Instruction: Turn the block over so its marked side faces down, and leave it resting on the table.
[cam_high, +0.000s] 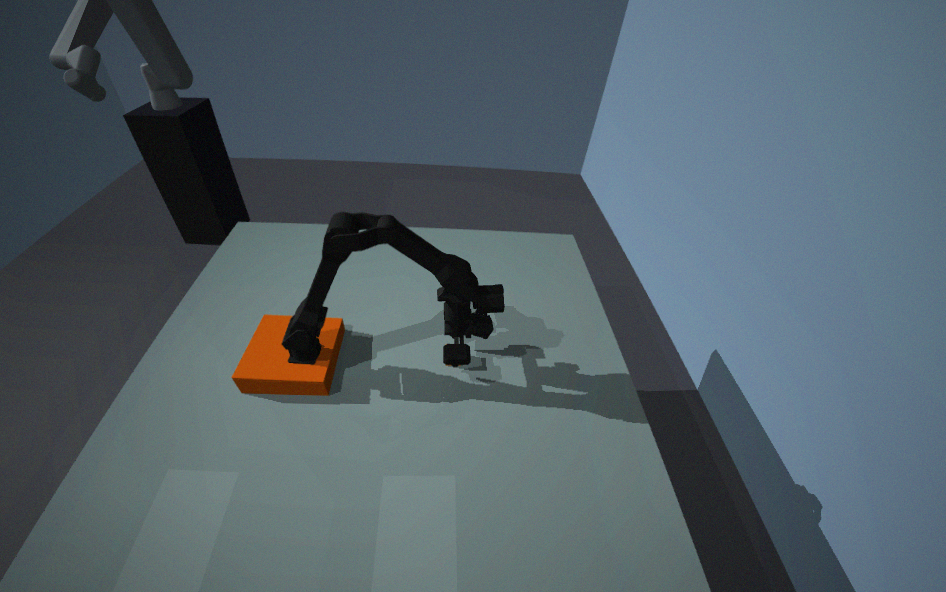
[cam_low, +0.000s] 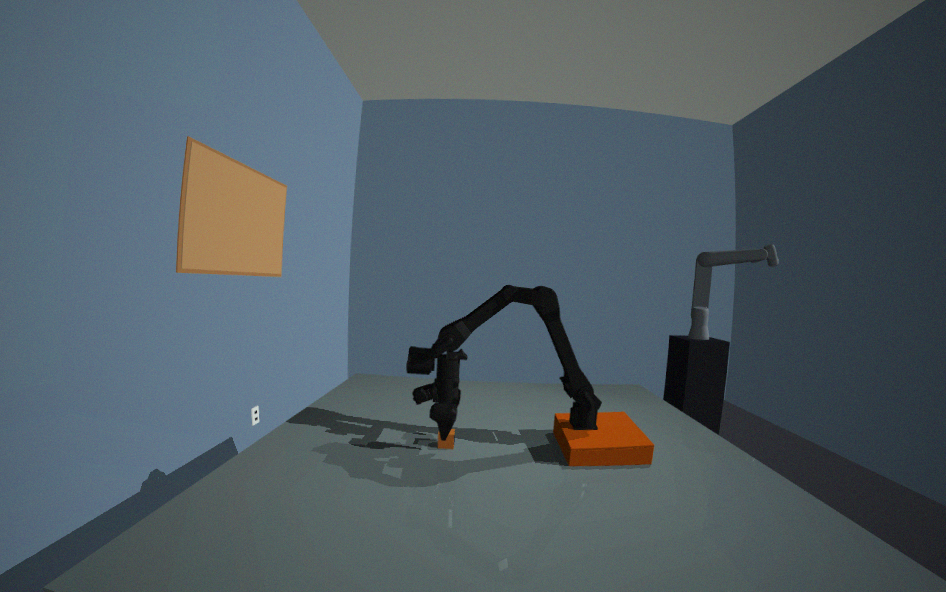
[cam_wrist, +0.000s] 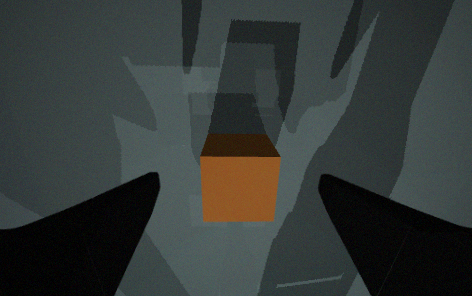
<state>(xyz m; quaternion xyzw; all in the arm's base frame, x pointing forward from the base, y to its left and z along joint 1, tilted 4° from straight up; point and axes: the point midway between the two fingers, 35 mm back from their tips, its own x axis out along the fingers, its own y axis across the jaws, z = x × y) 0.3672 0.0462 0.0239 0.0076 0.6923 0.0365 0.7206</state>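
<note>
Right now my gripper tip is 1 cm past the orange block and 1 cm above it.
</note>
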